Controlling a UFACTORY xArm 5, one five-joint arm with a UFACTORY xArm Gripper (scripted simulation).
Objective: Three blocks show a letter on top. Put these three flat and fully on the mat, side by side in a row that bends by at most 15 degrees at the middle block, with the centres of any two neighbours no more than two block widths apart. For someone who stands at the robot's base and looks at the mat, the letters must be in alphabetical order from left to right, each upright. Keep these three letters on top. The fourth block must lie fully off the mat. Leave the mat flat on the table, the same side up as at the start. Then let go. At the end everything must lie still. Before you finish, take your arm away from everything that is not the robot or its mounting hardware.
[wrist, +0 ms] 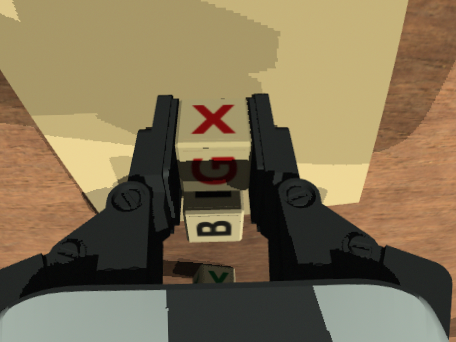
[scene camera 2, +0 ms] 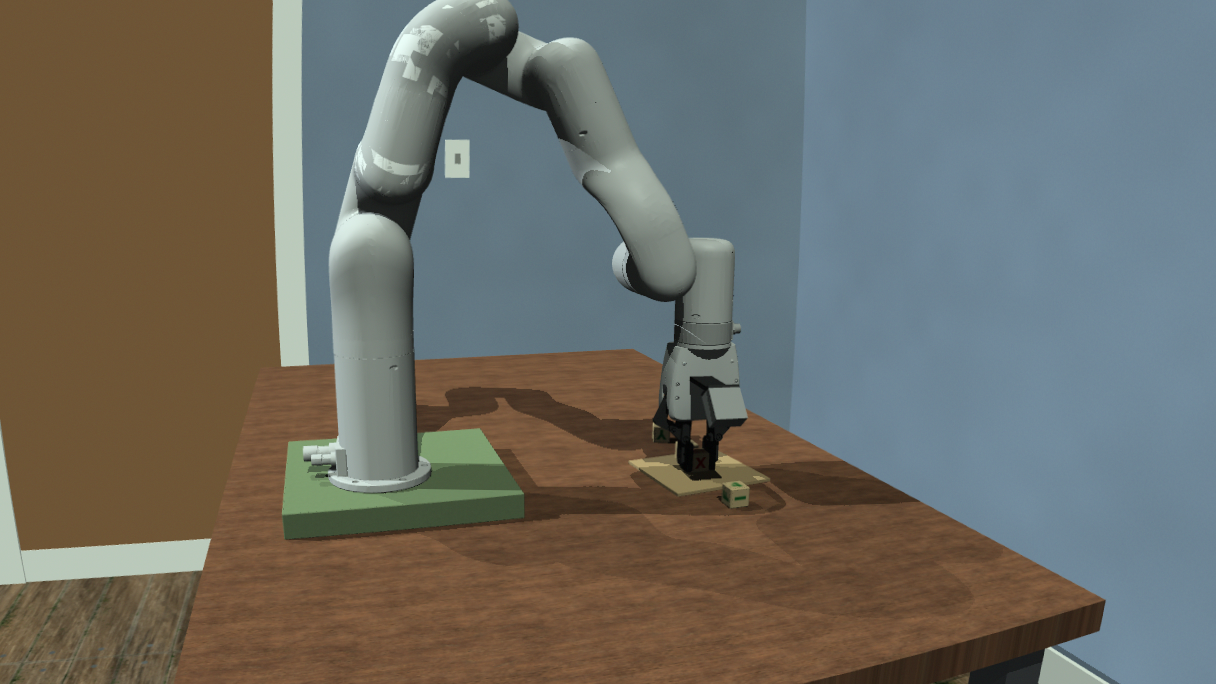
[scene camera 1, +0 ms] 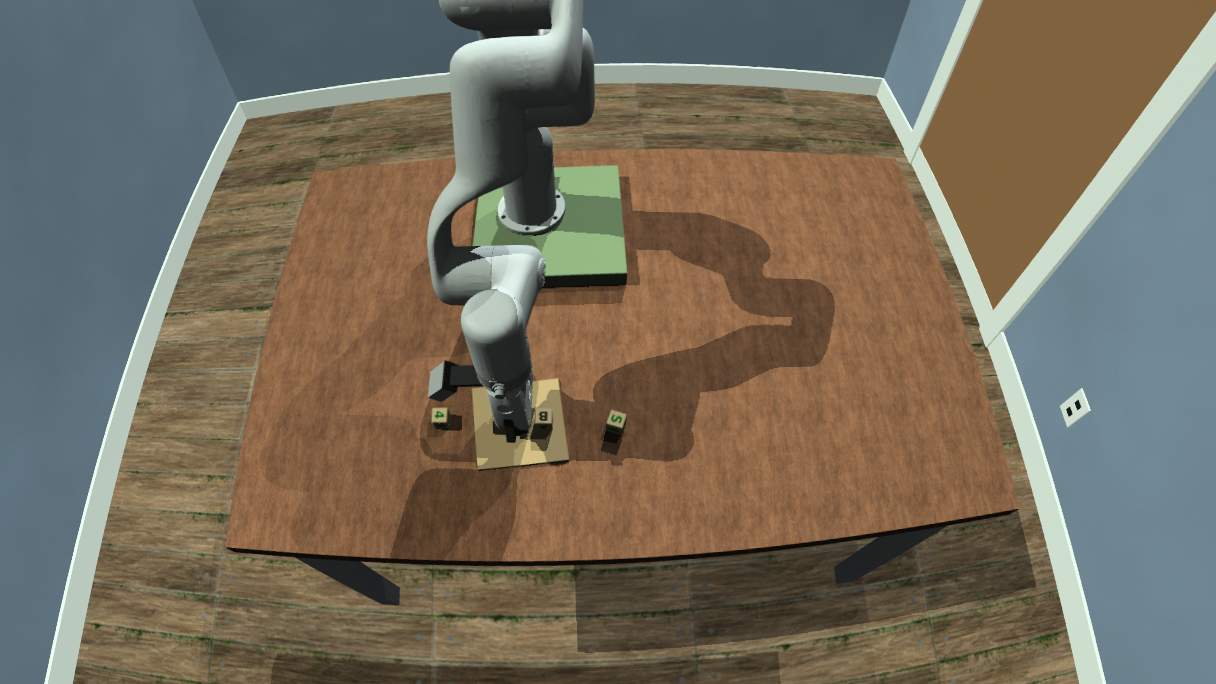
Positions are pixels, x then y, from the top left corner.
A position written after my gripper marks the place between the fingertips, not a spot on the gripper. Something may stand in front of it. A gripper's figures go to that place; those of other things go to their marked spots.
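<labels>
My gripper (wrist: 214, 123) is sitting 14 cm from the lens, and there's a tan mat (wrist: 90, 82) that's 14 cm from the lens as well.
</labels>
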